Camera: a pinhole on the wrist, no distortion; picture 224 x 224 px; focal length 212.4 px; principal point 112.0 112.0 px. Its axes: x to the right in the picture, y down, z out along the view. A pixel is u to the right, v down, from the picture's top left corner.
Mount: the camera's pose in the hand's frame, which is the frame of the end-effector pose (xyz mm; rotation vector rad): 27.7 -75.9 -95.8 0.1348 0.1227 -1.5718
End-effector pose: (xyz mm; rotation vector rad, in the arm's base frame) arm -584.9 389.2 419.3 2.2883 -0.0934 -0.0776
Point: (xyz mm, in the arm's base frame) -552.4 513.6 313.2
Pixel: outside the picture
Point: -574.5 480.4 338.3
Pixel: 190 56
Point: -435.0 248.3 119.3
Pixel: 112 191
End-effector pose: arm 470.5 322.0 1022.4 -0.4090 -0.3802 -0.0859
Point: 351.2 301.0 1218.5
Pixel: 102 68
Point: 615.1 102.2 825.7
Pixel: behind the camera
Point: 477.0 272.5 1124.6
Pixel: 85 137
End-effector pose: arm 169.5 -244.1 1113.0 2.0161 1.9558 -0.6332
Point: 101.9 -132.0 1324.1
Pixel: behind the camera
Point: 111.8 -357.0 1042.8
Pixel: 43 19
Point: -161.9 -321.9 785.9
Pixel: 170 141
